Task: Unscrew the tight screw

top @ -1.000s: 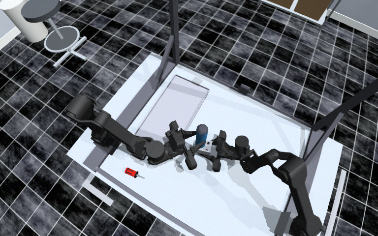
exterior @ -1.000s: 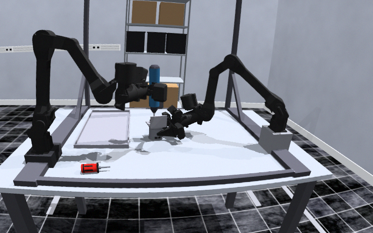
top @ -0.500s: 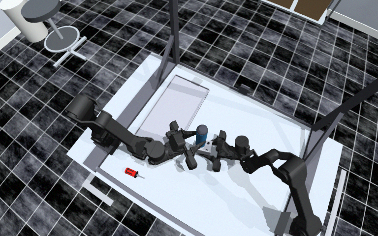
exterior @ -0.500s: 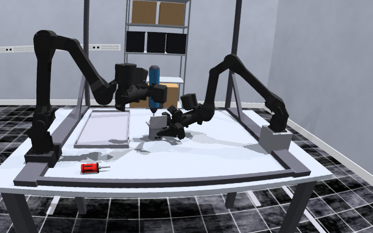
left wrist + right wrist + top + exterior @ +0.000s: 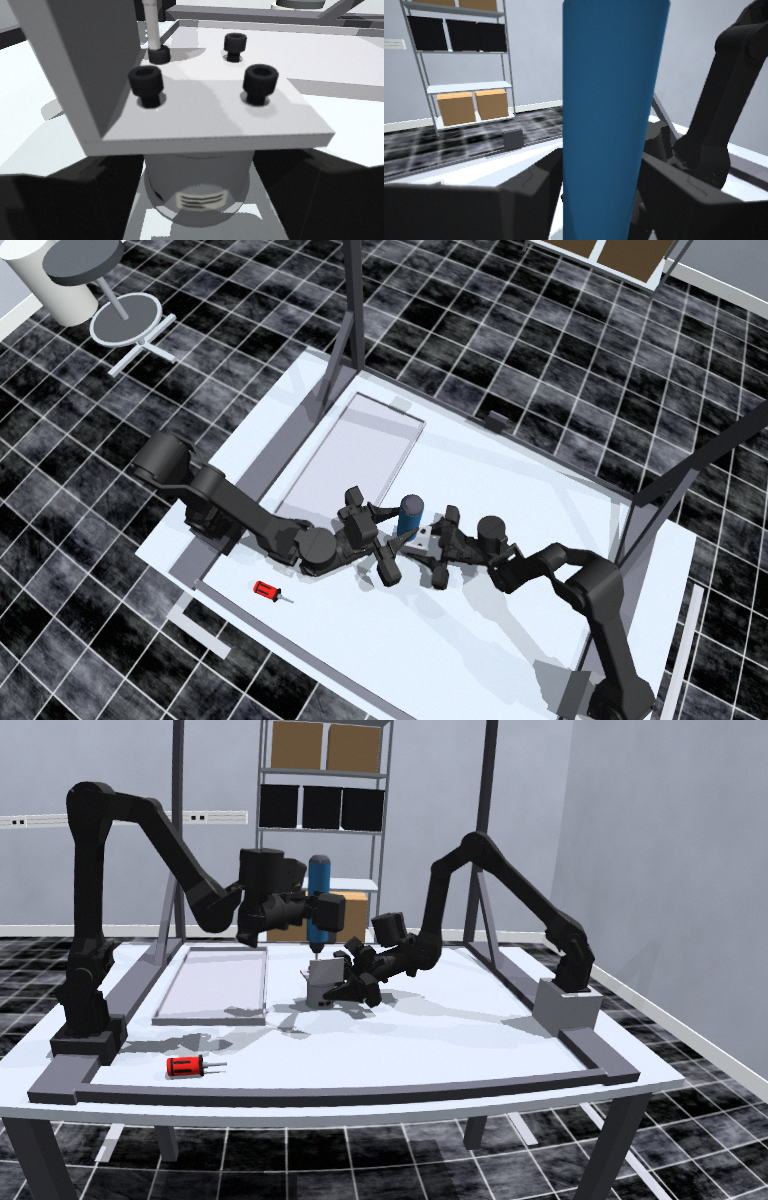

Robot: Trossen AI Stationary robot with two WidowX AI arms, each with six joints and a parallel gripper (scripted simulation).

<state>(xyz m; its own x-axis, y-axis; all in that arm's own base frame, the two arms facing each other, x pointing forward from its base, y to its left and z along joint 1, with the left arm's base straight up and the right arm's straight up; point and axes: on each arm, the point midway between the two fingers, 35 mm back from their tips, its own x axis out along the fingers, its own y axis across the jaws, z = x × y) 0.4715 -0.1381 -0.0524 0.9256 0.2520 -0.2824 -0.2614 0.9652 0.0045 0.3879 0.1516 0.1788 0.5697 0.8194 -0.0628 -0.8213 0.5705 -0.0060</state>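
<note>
The electric screwdriver lies 40 mm below my right hand, 30 mm behind it and 20 mm to the left of it. Also, from my right hand: bit (130 mm below, 20 mm to the left, 20 mm behind); then joint module (190 mm below, 50 mm behind, 30 mm to the left); then bracket (150 mm below, 40 mm behind, 30 mm to the left).
My left hand is 30 mm to the left of the joint module and 10 mm above it. Also, from my left hand: bit (60 mm above, 40 mm to the right, 30 mm ahead); then electric screwdriver (150 mm above, 40 mm to the right, 20 mm ahead); then bracket (40 mm above, 30 mm to the right, 10 mm ahead).
</note>
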